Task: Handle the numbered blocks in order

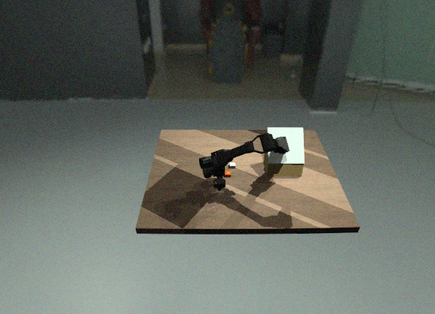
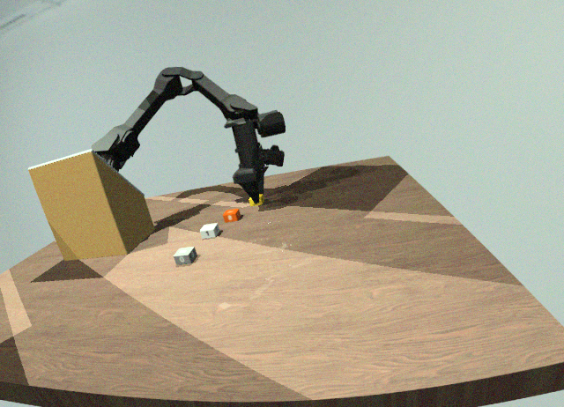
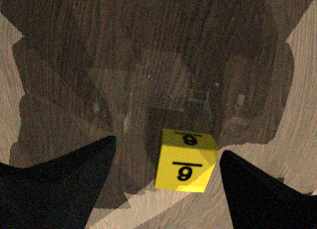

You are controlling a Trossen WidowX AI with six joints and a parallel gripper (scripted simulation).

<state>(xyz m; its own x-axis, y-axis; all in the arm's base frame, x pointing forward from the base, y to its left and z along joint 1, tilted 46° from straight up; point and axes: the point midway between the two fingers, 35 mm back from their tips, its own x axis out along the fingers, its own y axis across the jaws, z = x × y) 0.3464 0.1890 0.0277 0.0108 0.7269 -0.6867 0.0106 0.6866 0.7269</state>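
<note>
Now: the orange block 5 cm behind my gripper tip and 10 cm to the right of it. Round my gripper tip: yellow block: 1 cm behind, 1 cm to the right; then white block: 8 cm behind, 18 cm to the right; then grey block: 10 cm behind, 29 cm to the right.
</note>
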